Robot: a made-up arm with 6 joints. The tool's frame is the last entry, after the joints.
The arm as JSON. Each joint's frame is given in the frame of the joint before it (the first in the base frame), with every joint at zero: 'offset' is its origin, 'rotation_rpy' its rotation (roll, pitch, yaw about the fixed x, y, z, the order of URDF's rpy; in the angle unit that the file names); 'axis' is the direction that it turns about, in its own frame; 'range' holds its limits. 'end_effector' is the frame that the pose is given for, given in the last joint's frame.
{
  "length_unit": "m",
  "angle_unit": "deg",
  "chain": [
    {
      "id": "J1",
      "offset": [
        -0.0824,
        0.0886,
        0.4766
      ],
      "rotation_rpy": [
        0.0,
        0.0,
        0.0
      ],
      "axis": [
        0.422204,
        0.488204,
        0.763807
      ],
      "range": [
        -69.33,
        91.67
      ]
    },
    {
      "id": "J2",
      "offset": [
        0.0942,
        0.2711,
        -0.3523
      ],
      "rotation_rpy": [
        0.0,
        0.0,
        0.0
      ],
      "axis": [
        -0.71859,
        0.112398,
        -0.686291
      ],
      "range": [
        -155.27,
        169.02
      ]
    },
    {
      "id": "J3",
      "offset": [
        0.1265,
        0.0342,
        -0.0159
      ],
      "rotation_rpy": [
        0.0,
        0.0,
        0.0
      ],
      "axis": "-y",
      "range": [
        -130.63,
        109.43
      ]
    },
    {
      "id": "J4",
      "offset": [
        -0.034,
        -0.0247,
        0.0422
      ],
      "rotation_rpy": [
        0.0,
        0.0,
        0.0
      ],
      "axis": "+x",
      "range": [
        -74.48,
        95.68
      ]
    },
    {
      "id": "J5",
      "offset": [
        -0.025,
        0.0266,
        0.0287
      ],
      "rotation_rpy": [
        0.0,
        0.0,
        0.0
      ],
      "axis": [
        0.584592,
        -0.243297,
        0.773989
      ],
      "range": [
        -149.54,
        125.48
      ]
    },
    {
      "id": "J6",
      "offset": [
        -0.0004,
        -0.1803,
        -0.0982
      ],
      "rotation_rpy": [
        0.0,
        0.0,
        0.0
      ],
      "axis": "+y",
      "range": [
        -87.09,
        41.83
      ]
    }
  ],
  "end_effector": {
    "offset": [
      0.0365,
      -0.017,
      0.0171
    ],
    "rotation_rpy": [
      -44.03,
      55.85,
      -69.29
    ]
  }
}
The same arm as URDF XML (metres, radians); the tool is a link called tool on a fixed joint. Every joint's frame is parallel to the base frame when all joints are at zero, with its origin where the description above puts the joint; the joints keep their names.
<robot name="arm">
  <joint name="tool_fixed" type="fixed">
    <parent link="link6"/>
    <child link="tool"/>
    <origin xyz="0.0365 -0.0170 0.0171" rpy="-0.7685 0.9748 -1.2093"/>
  </joint>
  <joint name="J6" type="revolute">
    <parent link="link5"/>
    <child link="link6"/>
    <origin xyz="-0.0004 -0.1803 -0.0982"/>
    <axis xyz="0 1 0"/>
    <limit lower="-1.5200" upper="0.7301"/>
  </joint>
  <joint name="J5" type="revolute">
    <parent link="link4"/>
    <child link="link5"/>
    <origin xyz="-0.0250 0.0266 0.0287"/>
    <axis xyz="0.584592 -0.243297 0.773989"/>
    <limit lower="-2.6100" upper="2.1900"/>
  </joint>
  <joint name="J4" type="revolute">
    <parent link="link3"/>
    <child link="link4"/>
    <origin xyz="-0.0340 -0.0247 0.0422"/>
    <axis xyz="1 0 0"/>
    <limit lower="-1.2999" upper="1.6699"/>
  </joint>
  <joint name="J3" type="revolute">
    <parent link="link2"/>
    <child link="link3"/>
    <origin xyz="0.1265 0.0342 -0.0159"/>
    <axis xyz="0 -1 0"/>
    <limit lower="-2.2799" upper="1.9099"/>
  </joint>
  <joint name="J2" type="revolute">
    <parent link="link1"/>
    <child link="link2"/>
    <origin xyz="0.0942 0.2711 -0.3523"/>
    <axis xyz="-0.71859 0.112398 -0.686291"/>
    <limit lower="-2.7100" upper="2.9500"/>
  </joint>
  <joint name="J1" type="revolute">
    <parent link="base_link"/>
    <child link="link1"/>
    <origin xyz="-0.0824 0.0886 0.4766"/>
    <axis xyz="0.422204 0.488204 0.763807"/>
    <limit lower="-1.2100" upper="1.5999"/>
  </joint>
  <link name="base_link"/>
  <link name="link1"/>
  <link name="link2"/>
  <link name="link3"/>
  <link name="link4"/>
  <link name="link5"/>
  <link name="link6"/>
  <link name="tool"/>
</robot>

